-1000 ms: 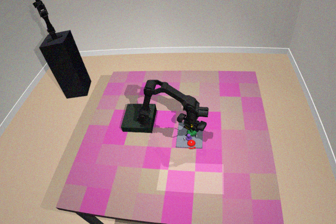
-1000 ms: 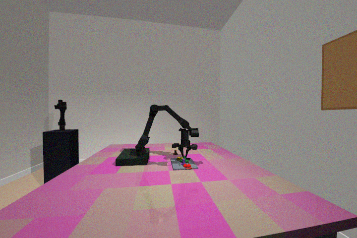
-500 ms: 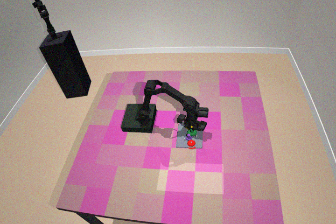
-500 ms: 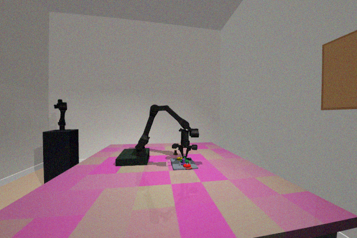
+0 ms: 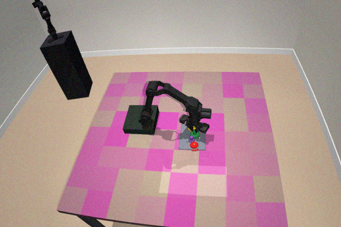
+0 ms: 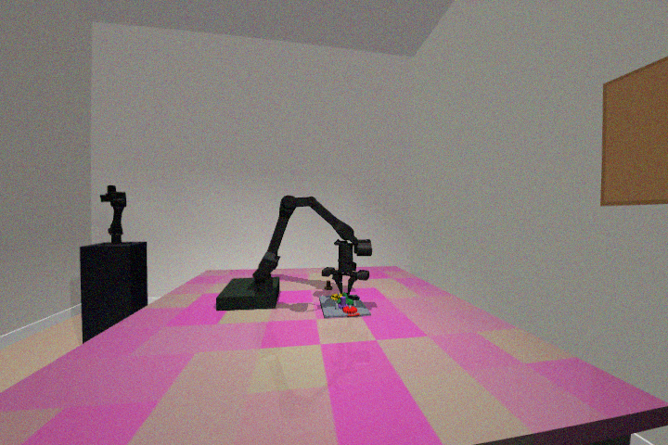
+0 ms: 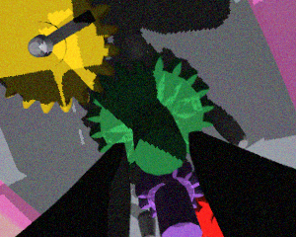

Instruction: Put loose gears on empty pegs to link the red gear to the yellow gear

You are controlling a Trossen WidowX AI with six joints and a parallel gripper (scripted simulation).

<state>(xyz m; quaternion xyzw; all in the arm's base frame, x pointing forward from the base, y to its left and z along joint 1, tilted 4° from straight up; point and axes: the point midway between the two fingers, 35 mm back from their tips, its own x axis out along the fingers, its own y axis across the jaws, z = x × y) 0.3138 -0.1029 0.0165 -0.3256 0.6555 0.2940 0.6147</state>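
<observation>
The green gear is 2 cm below my gripper tip. From my gripper tip the other things lie so: yellow gear: 6 cm to the left, 3 cm below, 1 cm behind; purple gear: 4 cm to the right, 3 cm behind, 2 cm below; red gear: 8 cm to the right, 3 cm below, 1 cm behind.
</observation>
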